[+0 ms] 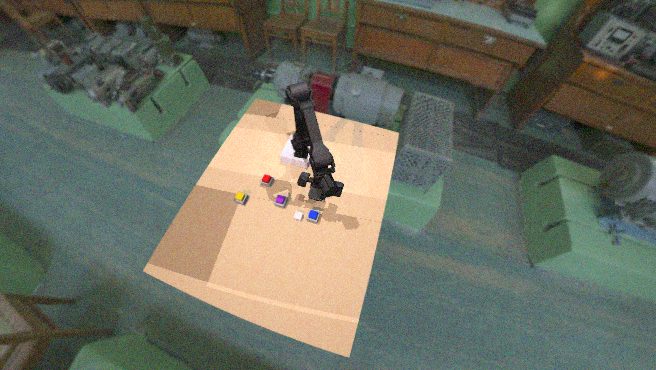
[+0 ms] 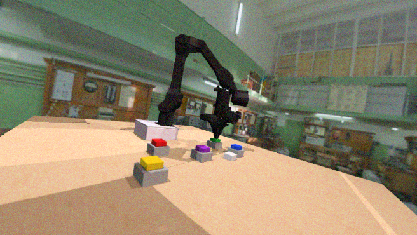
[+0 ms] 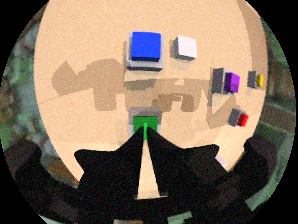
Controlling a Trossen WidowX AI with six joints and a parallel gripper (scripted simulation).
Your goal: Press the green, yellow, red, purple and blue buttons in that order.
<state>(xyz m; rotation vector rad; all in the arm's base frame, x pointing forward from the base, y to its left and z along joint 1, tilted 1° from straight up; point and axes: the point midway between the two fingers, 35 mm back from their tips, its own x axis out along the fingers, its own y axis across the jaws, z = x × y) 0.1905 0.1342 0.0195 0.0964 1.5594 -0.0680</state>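
Now: the green button 10 mm below my gripper tip. The rest, counted from my gripper tip: purple button: 170 mm to the right, 60 mm ahead, 10 mm below; blue button: 100 mm ahead, 10 mm to the right, 10 mm below; white block: 110 mm ahead, 70 mm to the right, 30 mm below.
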